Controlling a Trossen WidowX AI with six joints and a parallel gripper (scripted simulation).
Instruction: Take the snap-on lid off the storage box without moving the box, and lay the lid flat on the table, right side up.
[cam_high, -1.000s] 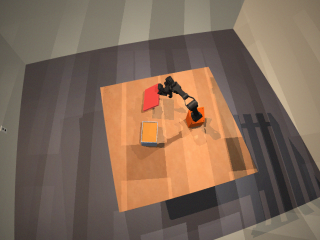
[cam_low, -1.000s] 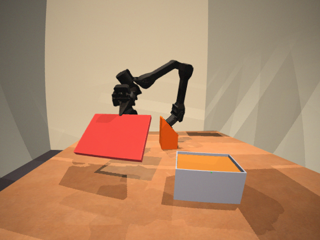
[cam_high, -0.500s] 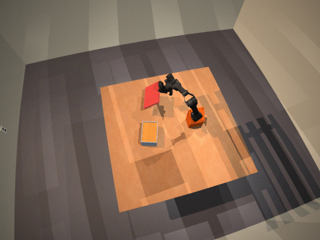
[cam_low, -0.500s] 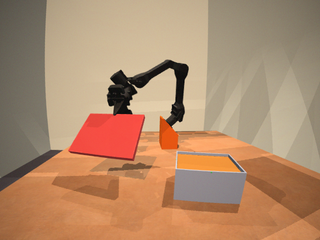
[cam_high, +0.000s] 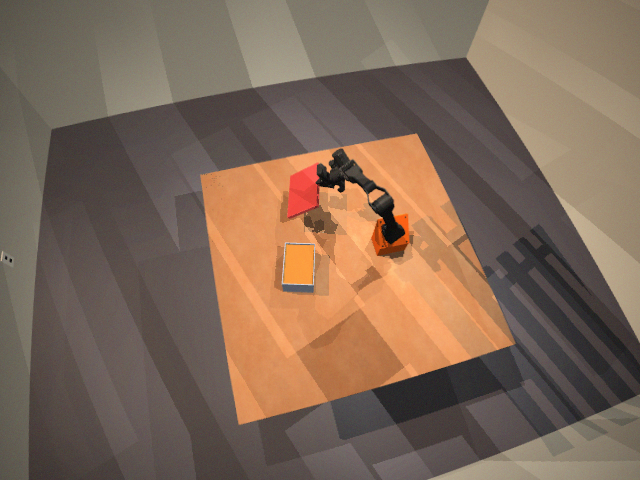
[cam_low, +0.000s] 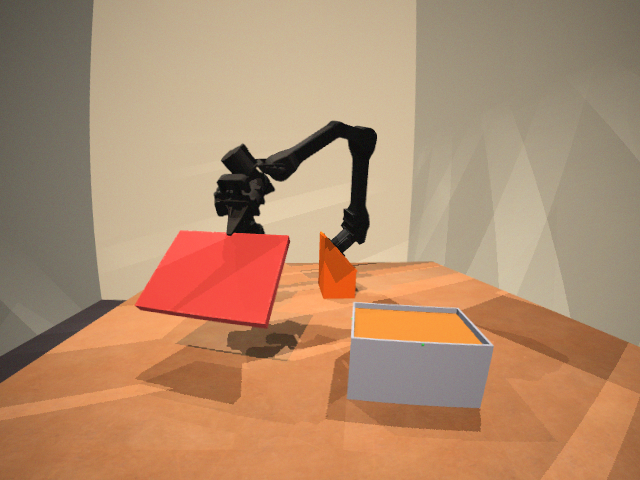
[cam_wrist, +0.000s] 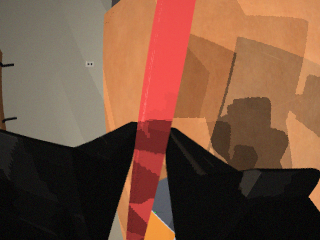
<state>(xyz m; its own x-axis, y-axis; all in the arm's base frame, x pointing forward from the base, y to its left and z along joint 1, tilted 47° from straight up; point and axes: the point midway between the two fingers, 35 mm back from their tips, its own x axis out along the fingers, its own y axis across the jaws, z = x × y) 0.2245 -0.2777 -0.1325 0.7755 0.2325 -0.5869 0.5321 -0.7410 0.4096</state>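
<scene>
My gripper tip is 60 mm short of the red lid, 20 mm to the left of it and 50 mm above it. The rest, counted from my gripper tip: grey storage box: 190 mm ahead, 310 mm to the left, 170 mm below.
</scene>
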